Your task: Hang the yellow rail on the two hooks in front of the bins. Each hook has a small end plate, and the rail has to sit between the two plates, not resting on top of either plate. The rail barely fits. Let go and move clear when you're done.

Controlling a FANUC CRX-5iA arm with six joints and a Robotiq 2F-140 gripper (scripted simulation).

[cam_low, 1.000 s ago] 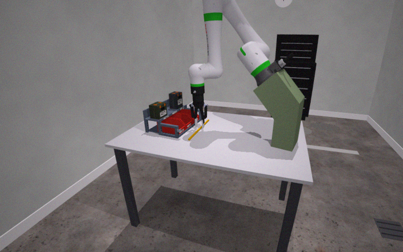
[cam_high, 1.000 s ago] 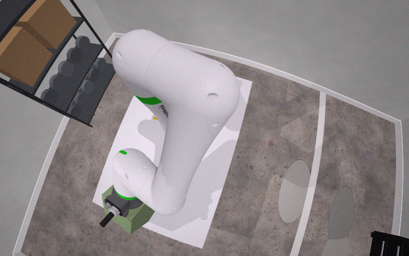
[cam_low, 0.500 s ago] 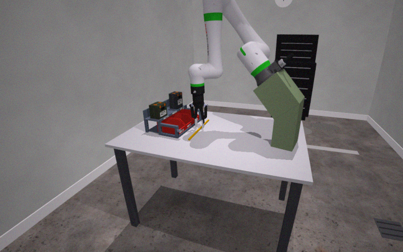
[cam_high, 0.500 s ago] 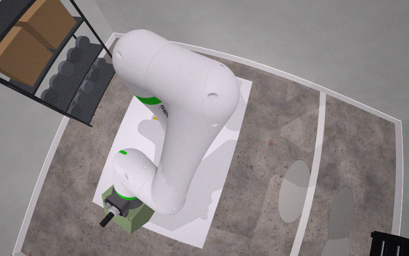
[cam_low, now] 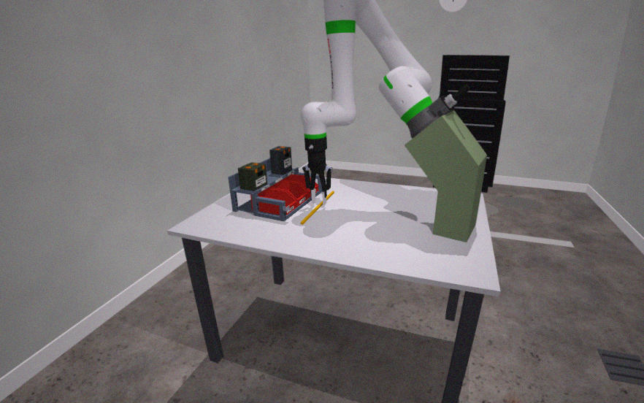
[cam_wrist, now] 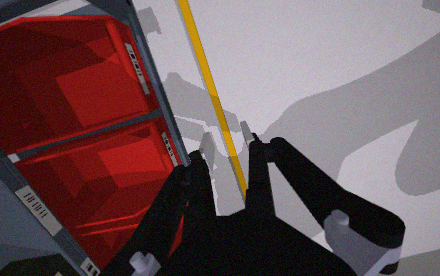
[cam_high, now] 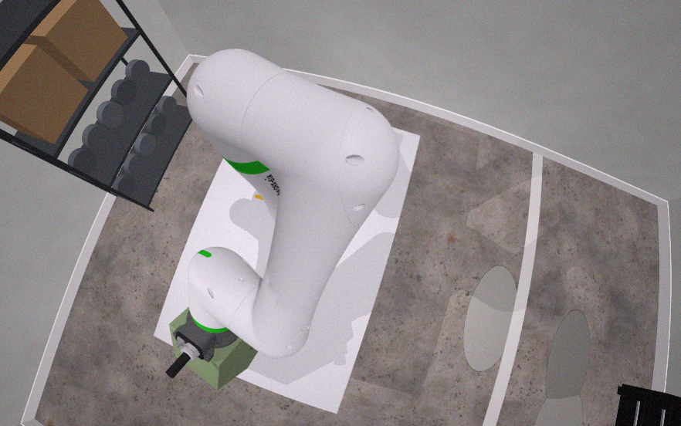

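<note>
Now: hand 40 mm above the yellow rail.
</note>
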